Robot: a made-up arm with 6 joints. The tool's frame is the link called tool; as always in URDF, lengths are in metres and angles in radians. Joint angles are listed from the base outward.
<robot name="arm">
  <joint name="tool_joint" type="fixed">
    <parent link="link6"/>
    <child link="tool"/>
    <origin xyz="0 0 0" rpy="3.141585 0 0"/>
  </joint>
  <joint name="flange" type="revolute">
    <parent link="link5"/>
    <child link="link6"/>
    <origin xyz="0.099 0 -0.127" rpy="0 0 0"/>
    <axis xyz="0 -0.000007 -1"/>
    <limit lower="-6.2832" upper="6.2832"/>
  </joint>
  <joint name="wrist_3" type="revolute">
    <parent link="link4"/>
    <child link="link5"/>
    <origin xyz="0 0 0" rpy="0 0 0"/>
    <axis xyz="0 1 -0.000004"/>
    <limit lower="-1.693" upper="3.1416"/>
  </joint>
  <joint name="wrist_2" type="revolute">
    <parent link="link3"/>
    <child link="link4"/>
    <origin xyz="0.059 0 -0.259" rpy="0 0 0"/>
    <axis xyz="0 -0.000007 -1"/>
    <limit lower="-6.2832" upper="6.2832"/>
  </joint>
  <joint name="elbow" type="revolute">
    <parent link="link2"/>
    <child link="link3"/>
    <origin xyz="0.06 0 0.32" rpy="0 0 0"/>
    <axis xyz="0 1 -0.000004"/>
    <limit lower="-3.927" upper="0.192"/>
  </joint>
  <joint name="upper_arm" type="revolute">
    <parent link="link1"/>
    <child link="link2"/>
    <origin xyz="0 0 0" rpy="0 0 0"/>
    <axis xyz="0 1 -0.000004"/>
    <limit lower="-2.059" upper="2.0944"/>
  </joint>
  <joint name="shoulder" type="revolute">
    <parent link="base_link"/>
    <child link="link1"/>
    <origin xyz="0 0 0.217" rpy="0 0 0"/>
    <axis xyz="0 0 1"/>
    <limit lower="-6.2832" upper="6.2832"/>
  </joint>
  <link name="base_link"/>
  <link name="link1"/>
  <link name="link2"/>
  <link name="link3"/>
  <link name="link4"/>
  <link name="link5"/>
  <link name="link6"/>
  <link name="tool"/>
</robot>
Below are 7 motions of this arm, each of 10 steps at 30 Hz.
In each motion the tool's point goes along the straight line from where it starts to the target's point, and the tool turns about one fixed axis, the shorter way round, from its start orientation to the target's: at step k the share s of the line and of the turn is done. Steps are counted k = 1, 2, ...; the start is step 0. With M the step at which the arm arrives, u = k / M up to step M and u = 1 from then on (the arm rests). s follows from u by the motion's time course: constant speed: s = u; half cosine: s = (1 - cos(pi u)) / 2; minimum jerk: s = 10 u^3 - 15 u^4 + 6 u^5.
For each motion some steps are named. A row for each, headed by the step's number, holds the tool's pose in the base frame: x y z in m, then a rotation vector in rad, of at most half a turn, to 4 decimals.
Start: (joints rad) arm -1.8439 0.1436 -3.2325 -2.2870 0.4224 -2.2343
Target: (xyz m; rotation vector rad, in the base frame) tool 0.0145 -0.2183 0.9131 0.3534 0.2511 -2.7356
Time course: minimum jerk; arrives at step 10
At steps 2, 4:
2: 0.0033 -0.1045 0.9401 -0.3954 0.4061 3.0270
4: 0.0064 -0.1359 0.9327 0.3972 -0.2200 -3.0499

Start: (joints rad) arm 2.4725 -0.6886 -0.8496 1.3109 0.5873 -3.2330
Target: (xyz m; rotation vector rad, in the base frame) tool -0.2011 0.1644 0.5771 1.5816 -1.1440 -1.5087
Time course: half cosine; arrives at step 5
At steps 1, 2, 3, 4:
1: -0.2002 0.1723 0.5531 1.5299 -1.2406 -1.3909
2: -0.2005 0.1701 0.5598 1.5446 -1.2145 -1.4236
3: -0.2008 0.1674 0.5679 1.5623 -1.1817 -1.4639
4: -0.2010 0.1652 0.5746 1.5763 -1.1545 -1.4964

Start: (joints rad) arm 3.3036 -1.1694 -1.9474 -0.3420 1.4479 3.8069
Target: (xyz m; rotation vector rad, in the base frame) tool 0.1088 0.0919 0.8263 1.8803 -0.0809 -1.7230
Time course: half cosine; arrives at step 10
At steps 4, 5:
4: 0.1715 0.0790 0.7886 1.8041 -0.5273 -1.9426
5: 0.1567 0.0820 0.7975 1.8279 -0.4198 -1.8946

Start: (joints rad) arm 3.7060 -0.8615 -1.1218 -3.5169 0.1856 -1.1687
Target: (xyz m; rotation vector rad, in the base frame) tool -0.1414 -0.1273 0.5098 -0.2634 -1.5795 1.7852
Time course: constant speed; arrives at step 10
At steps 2, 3, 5, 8, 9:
2: -0.1538 -0.0793 0.6006 -0.4779 -1.1807 1.9564
3: -0.1522 -0.0853 0.5892 -0.4520 -1.2321 1.9383
5: -0.1491 -0.0973 0.5665 -0.3995 -1.3337 1.8993
8: -0.1445 -0.1153 0.5325 -0.3186 -1.4827 1.8337
9: -0.1429 -0.1213 0.5211 -0.2911 -1.5314 1.8099

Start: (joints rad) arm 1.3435 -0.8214 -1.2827 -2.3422 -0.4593 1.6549
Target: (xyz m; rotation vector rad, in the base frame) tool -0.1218 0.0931 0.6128 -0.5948 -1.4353 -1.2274
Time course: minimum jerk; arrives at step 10
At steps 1, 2, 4, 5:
1: -0.0766 0.1315 0.6099 -0.5432 -1.5785 -1.8311
2: -0.0789 0.1296 0.6100 -0.5469 -1.5731 -1.8004
4: -0.0907 0.1195 0.6108 -0.5644 -1.5412 -1.6403
5: -0.0990 0.1125 0.6113 -0.5746 -1.5159 -1.5287

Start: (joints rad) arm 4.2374 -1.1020 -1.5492 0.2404 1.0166 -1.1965
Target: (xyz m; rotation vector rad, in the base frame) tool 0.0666 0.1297 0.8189 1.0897 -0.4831 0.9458
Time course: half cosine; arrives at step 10
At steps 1, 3, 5, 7, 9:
1: 0.0441 0.0575 0.7800 1.3859 -0.5528 0.1940
3: 0.0483 0.0709 0.7872 1.3403 -0.5438 0.3379
5: 0.0551 0.0927 0.7990 1.2571 -0.5253 0.5671
7: 0.0619 0.1144 0.8107 1.1627 -0.5022 0.7916
9: 0.0660 0.1279 0.8179 1.0986 -0.4855 0.9276

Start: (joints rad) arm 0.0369 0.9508 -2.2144 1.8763 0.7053 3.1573
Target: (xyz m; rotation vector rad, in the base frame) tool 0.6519 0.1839 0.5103 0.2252 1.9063 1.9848
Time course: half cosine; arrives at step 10
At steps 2, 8, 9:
2: 0.7074 0.0474 0.3068 1.1712 1.6860 1.9619
8: 0.6578 0.1695 0.4888 0.3262 1.8927 1.9925
9: 0.6534 0.1802 0.5048 0.2511 1.9030 1.9870

